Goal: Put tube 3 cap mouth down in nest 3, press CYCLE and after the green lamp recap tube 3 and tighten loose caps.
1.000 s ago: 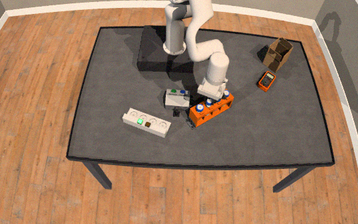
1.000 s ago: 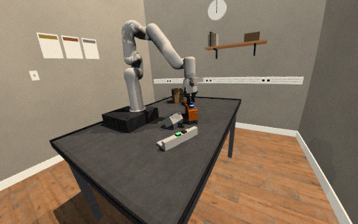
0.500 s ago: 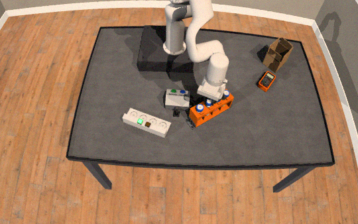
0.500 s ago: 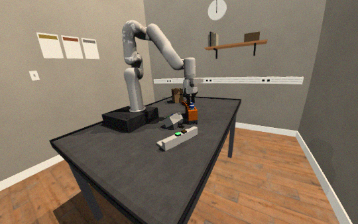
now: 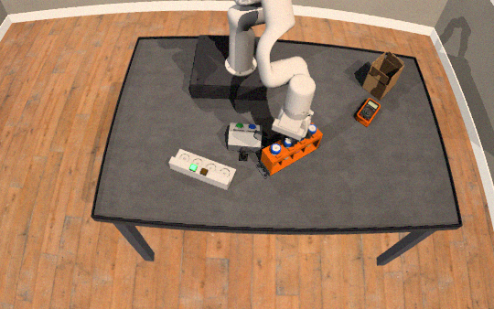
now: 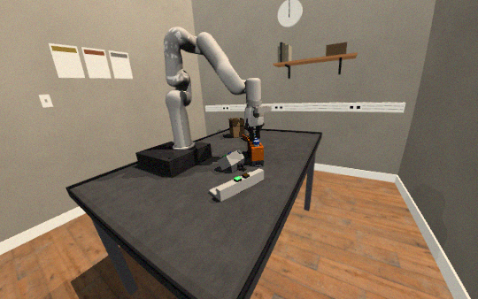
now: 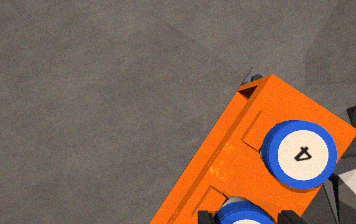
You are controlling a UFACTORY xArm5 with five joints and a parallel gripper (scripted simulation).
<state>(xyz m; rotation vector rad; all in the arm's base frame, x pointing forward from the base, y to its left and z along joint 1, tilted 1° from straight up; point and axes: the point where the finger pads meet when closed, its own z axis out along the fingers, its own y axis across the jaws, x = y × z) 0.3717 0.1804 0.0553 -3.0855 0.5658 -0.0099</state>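
My hand is 20 mm above the cap 3. The rest, counted from my hand: cap 2 (30 mm behind, 40 mm to the left, 20 mm below); then cap 4 (30 mm ahead, 40 mm to the right, 20 mm below); then cap 1 (60 mm behind, 80 mm to the left, 20 mm below).
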